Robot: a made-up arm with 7 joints. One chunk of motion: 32 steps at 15 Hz.
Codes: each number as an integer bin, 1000 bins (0 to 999) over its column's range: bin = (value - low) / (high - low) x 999, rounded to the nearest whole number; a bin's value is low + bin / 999 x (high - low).
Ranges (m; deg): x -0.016..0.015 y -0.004..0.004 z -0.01..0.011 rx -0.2..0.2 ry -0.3..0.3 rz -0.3..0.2
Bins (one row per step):
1: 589 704 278 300 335 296
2: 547 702 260 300 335 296
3: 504 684 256 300 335 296
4: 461 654 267 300 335 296
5: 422 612 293 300 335 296
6: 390 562 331 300 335 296
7: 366 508 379 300 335 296
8: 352 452 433 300 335 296
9: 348 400 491 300 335 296
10: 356 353 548 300 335 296
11: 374 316 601 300 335 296
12: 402 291 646 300 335 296
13: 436 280 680 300 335 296
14: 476 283 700 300 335 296
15: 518 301 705 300 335 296
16: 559 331 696 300 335 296
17: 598 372 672 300 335 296
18: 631 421 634 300 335 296
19: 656 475 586 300 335 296
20: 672 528 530 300 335 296
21: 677 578 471 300 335 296
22: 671 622 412 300 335 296
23: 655 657 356 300 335 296
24: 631 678 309 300 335 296
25: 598 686 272 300 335 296
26: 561 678 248 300 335 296
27: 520 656 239 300 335 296
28: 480 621 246 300 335 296
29: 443 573 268 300 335 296
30: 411 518 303 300 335 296
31: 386 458 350 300 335 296
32: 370 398 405 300 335 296
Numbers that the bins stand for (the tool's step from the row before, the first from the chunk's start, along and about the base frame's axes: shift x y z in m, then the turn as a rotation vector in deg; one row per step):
1: 0.00228 0.00164 -0.00416 -0.080 -0.099 -0.152
2: 0.00097 0.00162 -0.00453 -0.080 -0.099 -0.152
3: -0.00036 0.00148 -0.00462 -0.080 -0.099 -0.152
4: -0.00169 0.00124 -0.00439 -0.080 -0.099 -0.152
5: -0.00290 0.00090 -0.00384 -0.080 -0.099 -0.152
6: -0.00390 0.00050 -0.00304 -0.080 -0.099 -0.152
7: -0.00464 0.00007 -0.00203 -0.080 -0.099 -0.152
8: -0.00508 -0.00038 -0.00090 -0.080 -0.099 -0.152
9: -0.00520 -0.00080 0.00032 -0.080 -0.099 -0.152
10: -0.00495 -0.00117 0.00152 -0.080 -0.099 -0.152
11: -0.00439 -0.00147 0.00263 -0.080 -0.099 -0.152
12: -0.00353 -0.00167 0.00358 -0.080 -0.099 -0.152
13: -0.00247 -0.00176 0.00429 -0.080 -0.099 -0.152
14: -0.00123 -0.00173 0.00471 -0.080 -0.099 -0.152
15: 0.00007 -0.00159 0.00482 -0.080 -0.099 -0.152
16: 0.00135 -0.00135 0.00463 -0.080 -0.099 -0.152
17: 0.00256 -0.00102 0.00413 -0.080 -0.099 -0.152
18: 0.00358 -0.00063 0.00333 -0.080 -0.099 -0.152
19: 0.00436 -0.00020 0.00232 -0.080 -0.099 -0.152
20: 0.00485 0.00023 0.00114 -0.080 -0.099 -0.152
21: 0.00501 0.00063 -0.00010 -0.080 -0.099 -0.152
22: 0.00482 0.00098 -0.00134 -0.080 -0.099 -0.152
23: 0.00433 0.00126 -0.00252 -0.080 -0.099 -0.152
24: 0.00358 0.00143 -0.00350 -0.080 -0.099 -0.152
25: 0.00256 0.00149 -0.00428 -0.080 -0.099 -0.152
26: 0.00141 0.00143 -0.00479 -0.080 -0.099 -0.152
27: 0.00014 0.00125 -0.00498 -0.080 -0.099 -0.152
28: -0.00111 0.00097 -0.00483 -0.080 -0.099 -0.152
29: -0.00225 0.00059 -0.00437 -0.080 -0.099 -0.152
30: -0.00325 0.00015 -0.00363 -0.080 -0.099 -0.152
31: -0.00402 -0.00033 -0.00264 -0.080 -0.099 -0.152
32: -0.00452 -0.00081 -0.00149 -0.080 -0.099 -0.152

